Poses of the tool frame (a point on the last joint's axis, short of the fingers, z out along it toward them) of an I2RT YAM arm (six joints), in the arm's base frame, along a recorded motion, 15 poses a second.
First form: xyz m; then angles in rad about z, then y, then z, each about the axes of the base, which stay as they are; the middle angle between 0 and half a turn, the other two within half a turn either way.
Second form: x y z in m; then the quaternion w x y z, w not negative. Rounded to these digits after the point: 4 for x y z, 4 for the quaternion.
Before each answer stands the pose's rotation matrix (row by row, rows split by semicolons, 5 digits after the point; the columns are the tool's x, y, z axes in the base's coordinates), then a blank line. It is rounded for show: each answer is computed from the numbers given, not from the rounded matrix.
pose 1, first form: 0.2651 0.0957 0.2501 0.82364 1.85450 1.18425
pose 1, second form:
-0.75121 -0.55200 0.36192; 0.10039 0.44639 0.88919; -0.65239 0.70430 -0.27991

0.2651 0.0957 0.2501 0.3222 -0.1435 0.7870 0.5062
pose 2, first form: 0.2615 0.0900 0.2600 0.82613 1.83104 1.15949
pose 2, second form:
-0.74371 -0.54556 0.38634; 0.13414 0.44439 0.88573; -0.65491 0.71055 -0.25732

0.2615 0.0900 0.2600 0.3329 -0.1315 0.7819 0.5104
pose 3, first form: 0.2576 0.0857 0.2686 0.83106 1.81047 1.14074
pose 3, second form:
-0.73810 -0.53961 0.40500; 0.16251 0.44042 0.88296; -0.65482 0.71753 -0.23739

0.2576 0.0857 0.2686 0.3409 -0.1213 0.7772 0.5149
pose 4, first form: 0.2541 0.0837 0.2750 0.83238 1.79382 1.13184
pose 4, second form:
-0.73270 -0.53979 0.41447; 0.17953 0.43413 0.88278; -0.65645 0.72122 -0.22118

0.2541 0.0837 0.2750 0.3465 -0.1166 0.7727 0.5190
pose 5, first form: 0.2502 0.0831 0.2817 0.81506 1.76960 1.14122
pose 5, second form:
-0.71806 -0.56365 0.40828; 0.17996 0.41631 0.89124; -0.67232 0.71343 -0.19750

0.2502 0.0831 0.2817 0.3538 -0.1256 0.7635 0.5254
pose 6, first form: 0.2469 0.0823 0.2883 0.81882 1.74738 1.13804
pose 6, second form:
-0.71334 -0.56631 0.41285; 0.19735 0.40294 0.89370; -0.67246 0.71898 -0.17567

0.2469 0.0823 0.2883 0.3584 -0.1219 0.7570 0.5326
